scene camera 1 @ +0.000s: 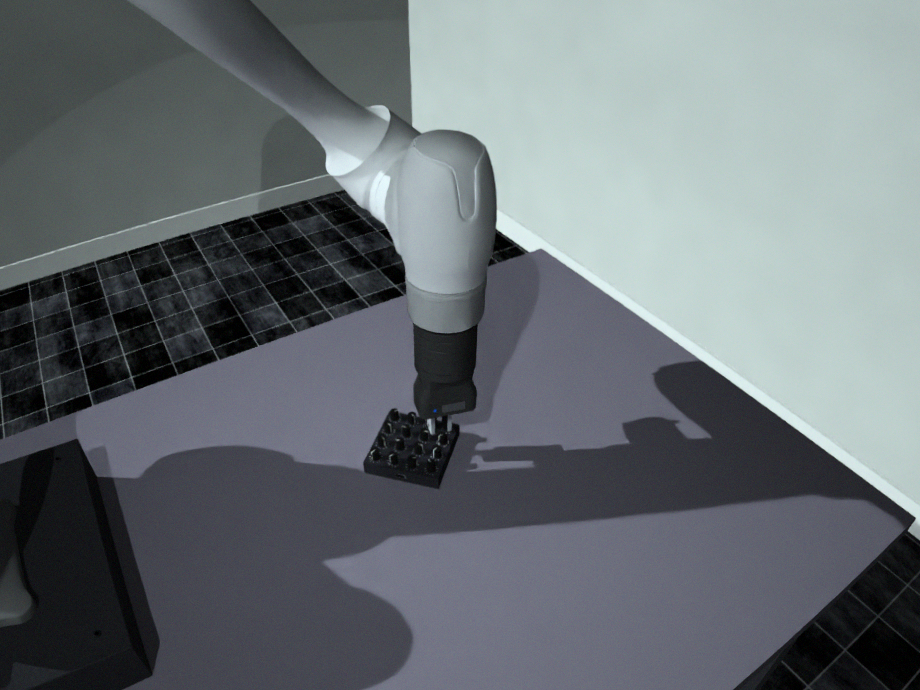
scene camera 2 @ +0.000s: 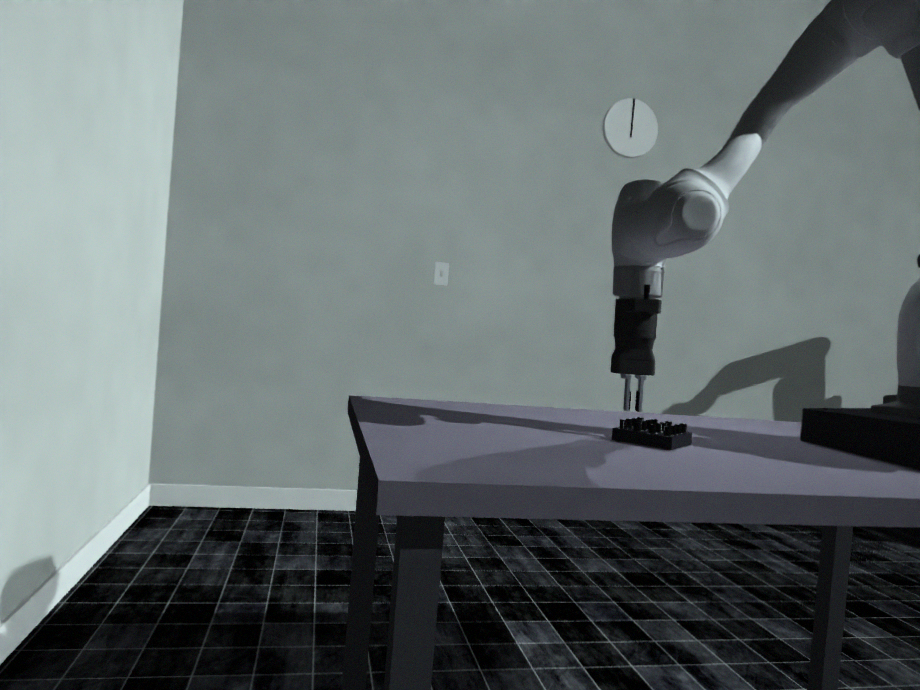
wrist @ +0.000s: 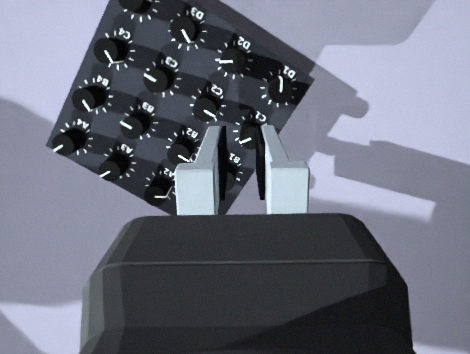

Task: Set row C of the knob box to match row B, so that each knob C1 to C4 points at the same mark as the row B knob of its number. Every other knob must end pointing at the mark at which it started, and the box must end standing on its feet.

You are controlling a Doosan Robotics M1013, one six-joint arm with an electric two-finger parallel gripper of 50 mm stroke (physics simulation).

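Places are measured from the arm's base along level axes (x left, y down, z back), in millimetres.
Pixels of known places: gripper, between the fingertips: (scene camera 1: pixel 439 427) (scene camera 2: pixel 632 410) (wrist: pixel 241 149).
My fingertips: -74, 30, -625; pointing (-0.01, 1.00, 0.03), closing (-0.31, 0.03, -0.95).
Ahead of a thing's pixels: the offset from my fingertips to its top centre, as dx, dy, dz. Level surfaces: height alone.
The black knob box {+22, +15, +31} (scene camera 1: pixel 405 475) (scene camera 2: pixel 652 439) (wrist: pixel 175 107) stands upright on the table. In the wrist view, the lines on C2 {+20, +15, +12} (wrist: pixel 204 107) and B2 {+3, +15, +33} (wrist: pixel 181 151) point lower right. Those on C3 {+41, +15, +30} (wrist: pixel 158 81) and B3 {+24, +15, +50} (wrist: pixel 135 125) point upper left. Those on C4 {+61, +15, +47} (wrist: pixel 110 50) and B4 {+44, +15, +67} (wrist: pixel 87 98) point down and slightly right. C1 {+0, +15, -4} (wrist: pixel 248 133) has its line to the lower left; the right finger partly covers it. B1 {-17, +15, +16} (wrist: pixel 230 180) shows partly between the fingers, its line hidden. My gripper (scene camera 1: pixel 440 429) (scene camera 2: pixel 633 408) (wrist: pixel 241 149) is partly open, empty, above the C1 corner.
Knob D1 {+19, +15, -26} (wrist: pixel 280 90) stands beside C1, and D2 {+37, +15, -8} (wrist: pixel 233 61) beyond it. A2 {-14, +15, +53} (wrist: pixel 157 194) is near the left finger. The purple-grey table {dy +54} (scene camera 1: pixel 594 579) (scene camera 2: pixel 520 460) bears the box and the arm's dark base block (scene camera 1: pixel 66 534) (scene camera 2: pixel 854 438). A wall (scene camera 1: pixel 668 148) stands behind the table.
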